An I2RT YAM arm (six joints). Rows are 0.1 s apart.
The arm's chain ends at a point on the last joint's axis. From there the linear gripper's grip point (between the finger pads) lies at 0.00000 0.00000 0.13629 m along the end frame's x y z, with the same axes.
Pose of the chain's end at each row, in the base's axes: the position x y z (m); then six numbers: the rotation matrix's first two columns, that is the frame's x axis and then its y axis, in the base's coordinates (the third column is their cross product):
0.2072 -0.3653 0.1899 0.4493 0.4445 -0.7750 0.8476 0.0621 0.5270
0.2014 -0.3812 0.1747 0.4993 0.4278 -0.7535 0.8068 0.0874 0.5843
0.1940 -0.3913 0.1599 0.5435 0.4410 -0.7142 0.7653 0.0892 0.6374
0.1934 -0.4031 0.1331 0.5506 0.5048 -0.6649 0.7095 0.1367 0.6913
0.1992 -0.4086 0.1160 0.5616 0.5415 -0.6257 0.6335 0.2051 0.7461
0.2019 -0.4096 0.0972 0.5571 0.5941 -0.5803 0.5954 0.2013 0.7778
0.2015 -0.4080 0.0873 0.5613 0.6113 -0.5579 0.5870 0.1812 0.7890
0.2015 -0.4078 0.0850 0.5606 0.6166 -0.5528 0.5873 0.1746 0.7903
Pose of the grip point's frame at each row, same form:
0.2457 -0.4871 0.1424 0.4493 0.4445 -0.7750 0.8476 0.0621 0.5270
0.2444 -0.5038 0.1336 0.4993 0.4278 -0.7535 0.8068 0.0874 0.5843
0.2410 -0.5130 0.1205 0.5435 0.4410 -0.7142 0.7653 0.0892 0.6374
0.2533 -0.5193 0.0945 0.5506 0.5048 -0.6649 0.7095 0.1367 0.6913
0.2718 -0.5197 0.0849 0.5616 0.5415 -0.6257 0.6335 0.2051 0.7461
0.2808 -0.5157 0.0643 0.5571 0.5941 -0.5803 0.5954 0.2013 0.7778
0.2810 -0.5130 0.0523 0.5613 0.6113 -0.5579 0.5870 0.1812 0.7890
0.2811 -0.5124 0.0490 0.5606 0.6166 -0.5528 0.5873 0.1746 0.7903

